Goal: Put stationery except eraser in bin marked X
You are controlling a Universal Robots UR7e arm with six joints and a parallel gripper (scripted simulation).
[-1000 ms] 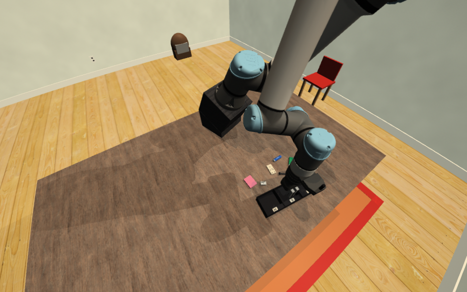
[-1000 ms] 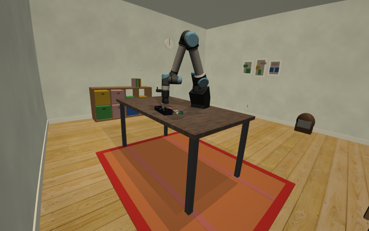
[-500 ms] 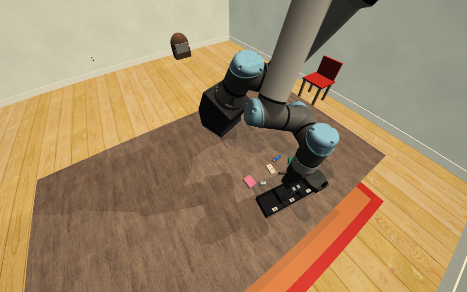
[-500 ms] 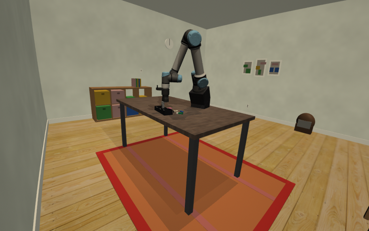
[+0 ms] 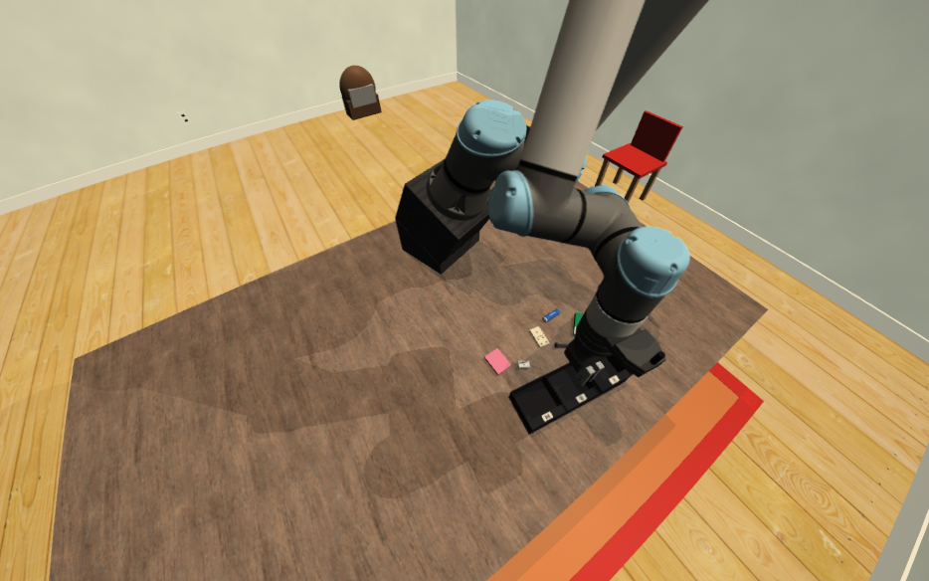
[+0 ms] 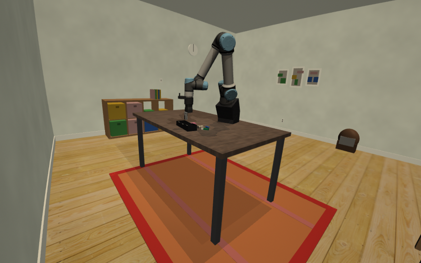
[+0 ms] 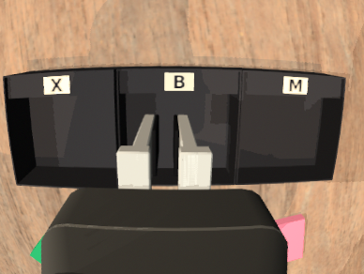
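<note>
My hand is 11 cm past the pencil sharpener, 8 cm above it and 4 cm to the left of it. Also, from my hand: domino: 13 cm behind, 9 cm below, 4 cm to the left; then black bolt: 9 cm below, 9 cm behind, 6 cm to the left; then black three-part bin: 7 cm below, 1 cm to the right, 1 cm behind.
</note>
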